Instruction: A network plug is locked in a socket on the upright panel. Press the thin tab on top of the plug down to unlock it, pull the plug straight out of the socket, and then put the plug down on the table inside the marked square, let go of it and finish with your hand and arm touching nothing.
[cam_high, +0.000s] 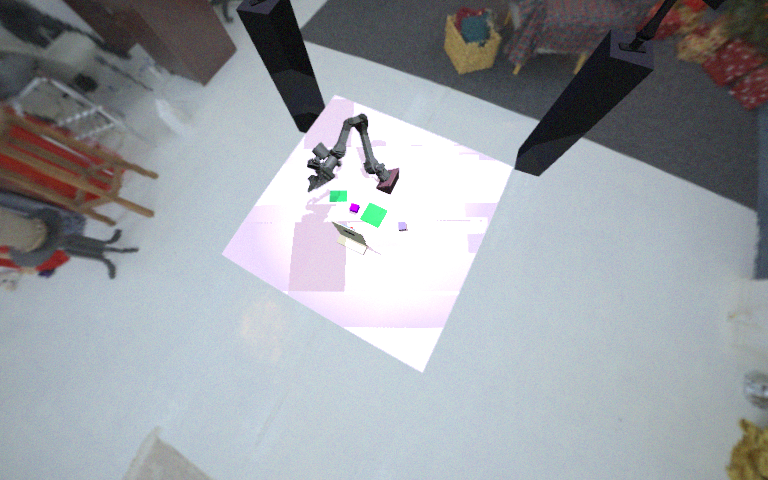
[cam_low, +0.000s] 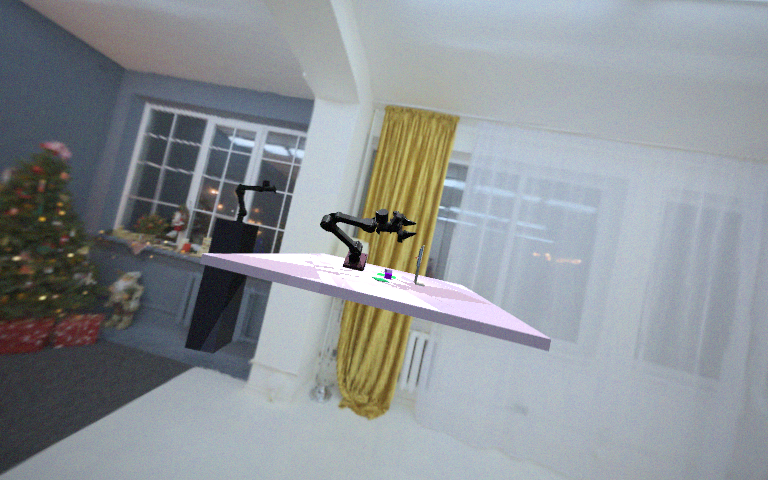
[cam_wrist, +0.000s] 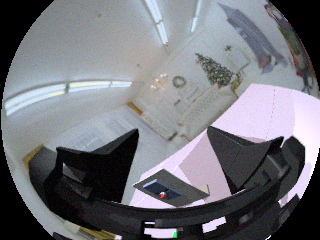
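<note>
Right now my gripper tip is 100 mm short of the upright panel, 200 mm to the right of it and 210 mm above it. Also, from my gripper tip: green marked square 90 mm behind, 250 mm to the left, 320 mm below.
</note>
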